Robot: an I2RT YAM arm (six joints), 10 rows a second.
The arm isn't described. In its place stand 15 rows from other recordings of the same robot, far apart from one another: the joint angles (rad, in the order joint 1, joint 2, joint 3, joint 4, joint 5, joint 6), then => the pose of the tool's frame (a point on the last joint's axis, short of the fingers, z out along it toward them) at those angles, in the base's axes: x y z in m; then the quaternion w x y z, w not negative.
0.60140 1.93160 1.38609 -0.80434 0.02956 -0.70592 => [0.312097 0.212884 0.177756 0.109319 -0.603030 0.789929 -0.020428]
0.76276 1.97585 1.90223 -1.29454 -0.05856 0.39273 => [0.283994 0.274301 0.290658 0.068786 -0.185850 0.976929 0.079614]
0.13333 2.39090 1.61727 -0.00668 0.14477 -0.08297 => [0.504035 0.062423 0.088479 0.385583 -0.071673 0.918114 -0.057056]
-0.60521 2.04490 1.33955 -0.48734 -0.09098 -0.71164 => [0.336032 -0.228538 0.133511 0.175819 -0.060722 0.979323 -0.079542]
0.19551 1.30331 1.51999 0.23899 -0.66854 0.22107 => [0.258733 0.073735 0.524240 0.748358 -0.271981 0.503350 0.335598]
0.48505 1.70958 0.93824 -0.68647 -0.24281 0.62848 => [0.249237 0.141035 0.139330 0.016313 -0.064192 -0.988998 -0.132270]
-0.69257 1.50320 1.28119 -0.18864 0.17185 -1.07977 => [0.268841 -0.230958 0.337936 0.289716 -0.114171 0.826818 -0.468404]
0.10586 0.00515 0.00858 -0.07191 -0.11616 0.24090 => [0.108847 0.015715 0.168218 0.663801 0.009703 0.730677 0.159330]
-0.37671 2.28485 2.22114 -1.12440 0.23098 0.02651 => [0.445009 -0.184811 0.256495 0.166314 0.216754 0.951069 -0.144310]
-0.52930 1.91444 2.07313 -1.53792 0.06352 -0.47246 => [0.311531 -0.184856 0.352504 0.068668 0.031307 0.994426 -0.073628]
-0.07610 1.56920 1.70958 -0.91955 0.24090 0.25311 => [0.329417 -0.033635 0.394899 0.391067 0.195800 0.896025 -0.076602]
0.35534 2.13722 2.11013 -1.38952 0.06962 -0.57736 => [0.399330 0.145547 0.281398 0.072652 -0.445628 0.891228 -0.043013]
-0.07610 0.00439 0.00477 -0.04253 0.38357 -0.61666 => [0.106570 -0.021487 0.170244 0.592299 -0.062078 0.718111 -0.360061]
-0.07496 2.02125 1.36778 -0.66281 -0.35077 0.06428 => [0.392802 -0.017232 0.145889 0.125890 0.045851 0.975872 0.172406]
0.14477 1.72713 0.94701 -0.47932 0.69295 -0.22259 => [0.308573 0.022005 0.148094 0.132676 -0.117951 0.923187 -0.340897]
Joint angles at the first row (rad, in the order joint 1, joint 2, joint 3, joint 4, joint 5, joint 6):
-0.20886, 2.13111, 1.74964, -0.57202, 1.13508, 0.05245
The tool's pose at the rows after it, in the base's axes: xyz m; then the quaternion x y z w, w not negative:
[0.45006, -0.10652, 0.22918, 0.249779, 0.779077, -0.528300, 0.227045]
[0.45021, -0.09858, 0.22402, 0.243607, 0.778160, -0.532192, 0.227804]
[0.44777, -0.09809, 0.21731, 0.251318, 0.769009, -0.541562, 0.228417]
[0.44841, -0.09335, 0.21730, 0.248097, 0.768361, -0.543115, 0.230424]
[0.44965, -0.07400, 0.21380, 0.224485, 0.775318, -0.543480, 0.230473]
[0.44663, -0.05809, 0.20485, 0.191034, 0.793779, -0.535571, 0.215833]
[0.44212, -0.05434, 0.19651, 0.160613, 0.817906, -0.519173, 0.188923]
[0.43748, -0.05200, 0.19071, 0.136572, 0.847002, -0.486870, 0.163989]
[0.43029, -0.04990, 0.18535, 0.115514, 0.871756, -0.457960, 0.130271]
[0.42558, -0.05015, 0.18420, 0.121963, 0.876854, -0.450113, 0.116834]
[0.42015, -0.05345, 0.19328, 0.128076, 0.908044, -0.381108, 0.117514]
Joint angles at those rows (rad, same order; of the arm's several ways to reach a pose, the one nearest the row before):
-0.16232, 2.13110, 1.74963, -0.57280, 1.14271, 0.05436
-0.14477, 2.13109, 1.72902, -0.56019, 1.15721, 0.05741
-0.14363, 2.12923, 1.69663, -0.53272, 1.18544, 0.07343
-0.13295, 2.12882, 1.69547, -0.53348, 1.19268, 0.07495
-0.09023, 2.12921, 1.68593, -0.54836, 1.20031, 0.07113
-0.05628, 2.12919, 1.66338, -0.58608, 1.17704, 0.06540
-0.05017, 2.13188, 1.65160, -0.64143, 1.12363, 0.05205
-0.04864, 2.13302, 1.65046, -0.71127, 1.03819, 0.05398
-0.04786, 2.13342, 1.64897, -0.80018, 0.96457, 0.06506
-0.04978, 2.13264, 1.65008, -0.85356, 0.94778, 0.10586
-0.06658, 2.09829, 1.65006, -0.88712, 0.79366, 0.11462

